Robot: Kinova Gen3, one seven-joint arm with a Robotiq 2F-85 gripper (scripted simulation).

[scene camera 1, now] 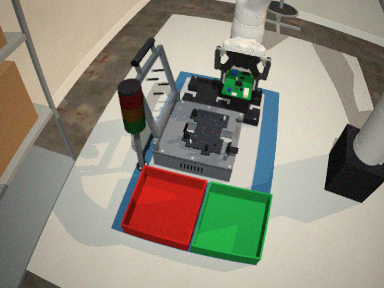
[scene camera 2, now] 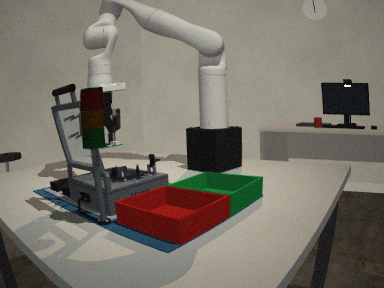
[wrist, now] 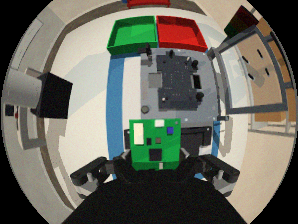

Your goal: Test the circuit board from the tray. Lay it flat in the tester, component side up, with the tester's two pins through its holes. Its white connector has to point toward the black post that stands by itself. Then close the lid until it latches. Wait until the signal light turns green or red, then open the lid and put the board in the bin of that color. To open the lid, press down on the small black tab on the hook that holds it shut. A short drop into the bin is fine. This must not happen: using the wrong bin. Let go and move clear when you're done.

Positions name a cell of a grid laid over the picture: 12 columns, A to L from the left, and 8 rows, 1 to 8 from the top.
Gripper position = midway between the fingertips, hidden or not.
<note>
In view: the gripper (scene camera 1: H3), a green circuit board (scene camera 1: H3), a green bin (scene camera 1: H7), a red bin (scene camera 1: F6) and a tester lid (scene camera 2: C4).
The green circuit board shows as well in the wrist view (wrist: G6). The green bin shows as well in scene camera 2 (scene camera 2: G6) and in the wrist view (wrist: F2). The red bin also shows in scene camera 2 (scene camera 2: E6) and in the wrist view (wrist: H2).
</note>
